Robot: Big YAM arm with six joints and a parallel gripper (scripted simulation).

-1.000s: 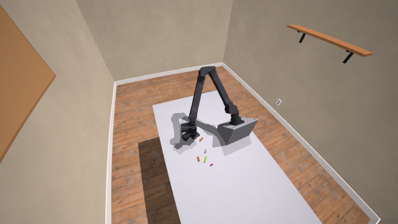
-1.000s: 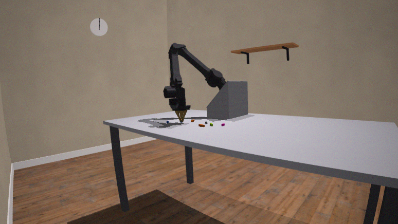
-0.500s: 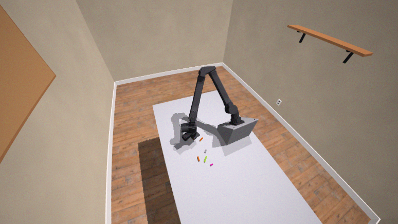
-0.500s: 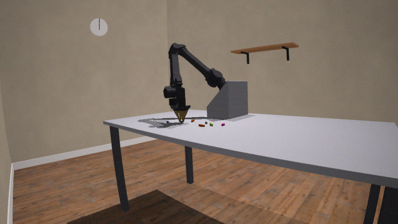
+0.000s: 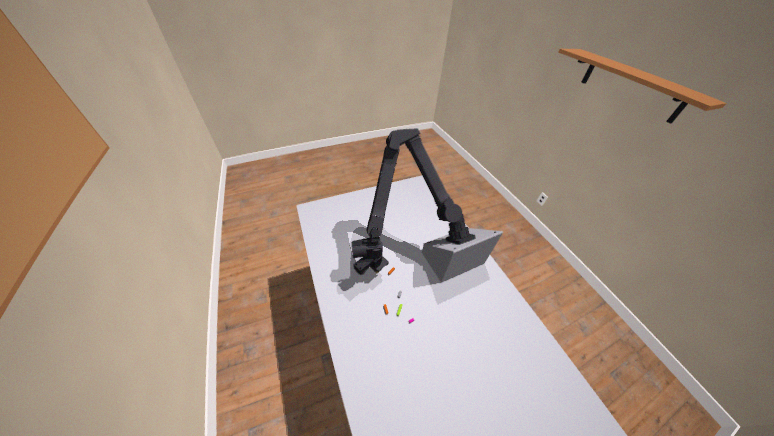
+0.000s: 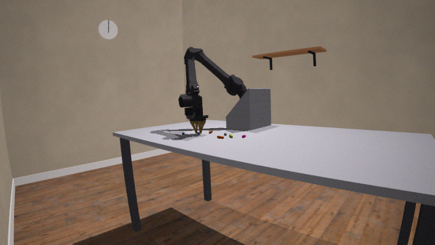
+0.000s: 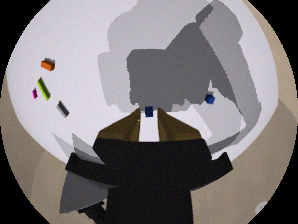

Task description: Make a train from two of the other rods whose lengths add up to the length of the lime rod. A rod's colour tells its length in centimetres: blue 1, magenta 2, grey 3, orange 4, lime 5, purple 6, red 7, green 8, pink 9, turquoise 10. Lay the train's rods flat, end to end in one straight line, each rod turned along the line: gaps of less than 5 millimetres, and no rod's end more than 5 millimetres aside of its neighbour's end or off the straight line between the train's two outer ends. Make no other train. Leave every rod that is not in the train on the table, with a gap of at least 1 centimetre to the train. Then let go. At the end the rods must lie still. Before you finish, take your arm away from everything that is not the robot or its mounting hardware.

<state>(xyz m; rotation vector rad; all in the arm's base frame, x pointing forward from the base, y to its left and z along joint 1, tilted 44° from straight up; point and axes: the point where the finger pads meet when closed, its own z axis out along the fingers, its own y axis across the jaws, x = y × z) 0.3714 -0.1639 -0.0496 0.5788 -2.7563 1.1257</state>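
Now: hand 60 mm past the grey rod, 150 mm to the right of it and 10 mm above it. Round my hand: magenta rod 50 mm behind, 270 mm to the left, 10 mm below; then lime rod 30 mm behind, 210 mm to the left, 10 mm below.
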